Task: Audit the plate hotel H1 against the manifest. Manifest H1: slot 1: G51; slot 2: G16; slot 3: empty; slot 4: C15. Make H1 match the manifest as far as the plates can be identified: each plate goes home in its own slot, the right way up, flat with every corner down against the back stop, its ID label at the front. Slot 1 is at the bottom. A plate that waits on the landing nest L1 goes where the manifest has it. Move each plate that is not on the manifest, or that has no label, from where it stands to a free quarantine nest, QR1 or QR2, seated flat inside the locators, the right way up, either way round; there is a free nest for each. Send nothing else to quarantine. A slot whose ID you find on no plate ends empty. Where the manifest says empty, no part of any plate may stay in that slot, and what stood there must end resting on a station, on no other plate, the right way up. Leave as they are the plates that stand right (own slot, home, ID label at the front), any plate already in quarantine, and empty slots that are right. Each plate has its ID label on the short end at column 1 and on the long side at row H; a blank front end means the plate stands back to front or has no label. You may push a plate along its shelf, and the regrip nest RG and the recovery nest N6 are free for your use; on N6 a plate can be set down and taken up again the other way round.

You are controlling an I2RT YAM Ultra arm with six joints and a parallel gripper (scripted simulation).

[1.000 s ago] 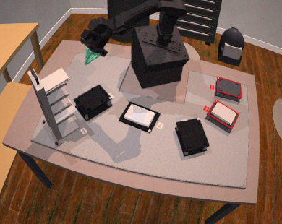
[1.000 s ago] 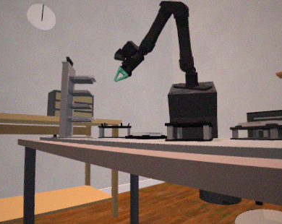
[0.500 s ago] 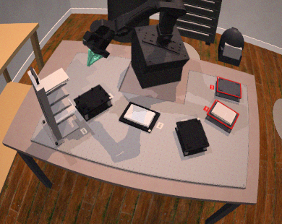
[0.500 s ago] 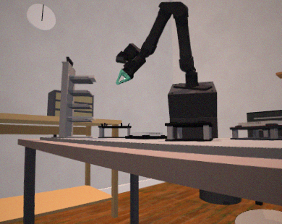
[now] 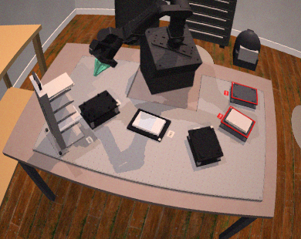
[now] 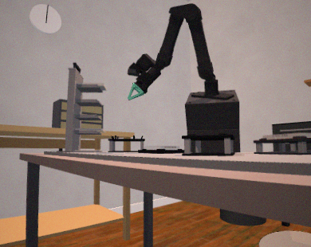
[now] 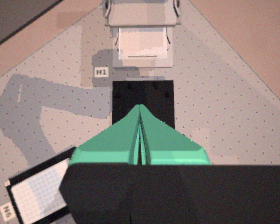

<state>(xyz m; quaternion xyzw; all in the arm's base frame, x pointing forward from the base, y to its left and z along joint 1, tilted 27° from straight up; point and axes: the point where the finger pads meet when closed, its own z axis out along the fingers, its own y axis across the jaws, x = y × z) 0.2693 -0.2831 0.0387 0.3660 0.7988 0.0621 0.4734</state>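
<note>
The recovery nest N6 lies 25 cm below my hand and 24 cm to the left of it. The rest, counted from my hand: RG label: 26 cm below, 8 cm behind, 5 cm to the left; plate hotel H1: 21 cm ahead, 15 cm to the right, 7 cm below; black regrip nest: 20 cm below, 1 cm to the right, 1 cm ahead.
</note>
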